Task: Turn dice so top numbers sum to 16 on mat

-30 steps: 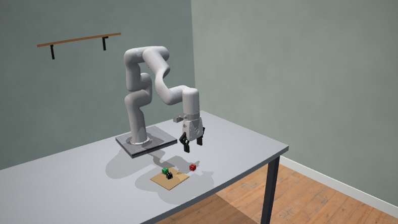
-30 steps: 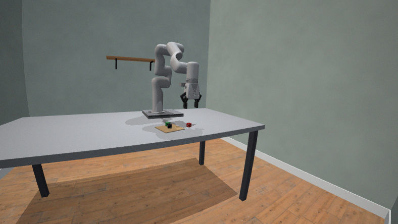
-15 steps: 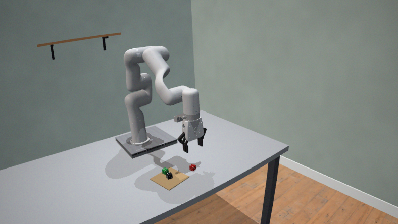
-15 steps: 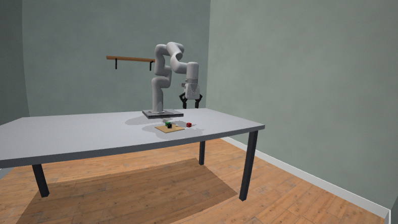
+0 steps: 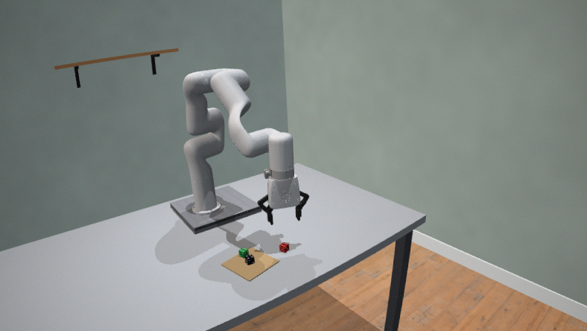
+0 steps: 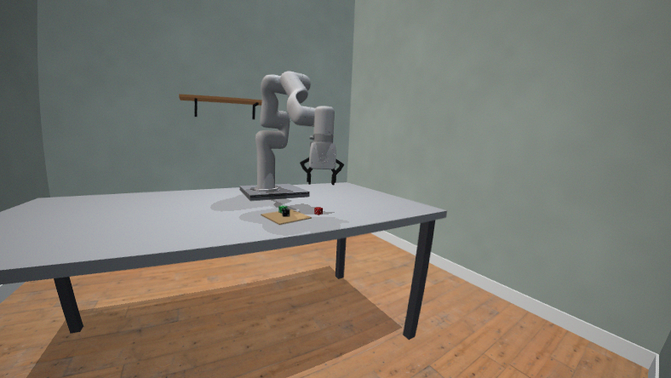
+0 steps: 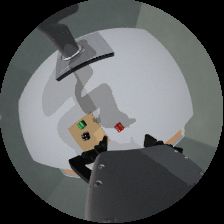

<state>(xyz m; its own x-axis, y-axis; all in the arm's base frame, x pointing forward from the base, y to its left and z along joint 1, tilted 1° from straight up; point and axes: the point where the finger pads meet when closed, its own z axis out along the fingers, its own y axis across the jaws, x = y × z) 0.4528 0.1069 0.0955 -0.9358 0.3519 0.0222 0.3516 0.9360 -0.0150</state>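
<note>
The red die lies 120 mm below my hand and 10 mm behind it. From my hand the other things lie so: black die: 140 mm to the right, 110 mm below, 10 mm behind; then tan mat: 140 mm to the right, 130 mm below, 10 mm behind; then green die: 130 mm to the right, 110 mm below, 60 mm behind.
</note>
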